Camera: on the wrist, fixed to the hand. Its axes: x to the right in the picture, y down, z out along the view.
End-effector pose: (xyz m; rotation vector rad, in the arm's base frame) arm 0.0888 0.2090 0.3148 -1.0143 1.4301 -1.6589
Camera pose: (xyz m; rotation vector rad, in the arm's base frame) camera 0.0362 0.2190 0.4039 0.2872 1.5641 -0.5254
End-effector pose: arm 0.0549 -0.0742 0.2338 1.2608 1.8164 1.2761
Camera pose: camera -0.0254 -0.0776 0.1678 -2.2544 -0.5055 -1.6508
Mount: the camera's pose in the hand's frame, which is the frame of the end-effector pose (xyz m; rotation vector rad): 0.0240 -0.0908 -0.0446 -0.0184 0.1097 1.5239
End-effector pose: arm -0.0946 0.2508 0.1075 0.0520 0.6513 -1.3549
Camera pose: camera -0.1938 0.2254 0.0896 0.5018 0.4876 0.1290
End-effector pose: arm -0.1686 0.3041 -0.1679 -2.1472 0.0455 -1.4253
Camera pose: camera -0.2209 0.3540 -0.0931 -1.2776 1.3732 -0.5448
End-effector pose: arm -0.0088 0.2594 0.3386 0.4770 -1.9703 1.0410
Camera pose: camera 0.0582 0.2438 0.4165 -1.3006 -2.0661 1.7931
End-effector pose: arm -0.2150 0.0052 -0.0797 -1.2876 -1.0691 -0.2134
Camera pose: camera -0.2393 -0.0528 0.0031 -1.7393 0.2008 0.8429
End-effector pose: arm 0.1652 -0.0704 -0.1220 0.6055 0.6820 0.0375
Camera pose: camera 0.1426 -0.1173 -0.2120 0.9878 0.1850 1.4928
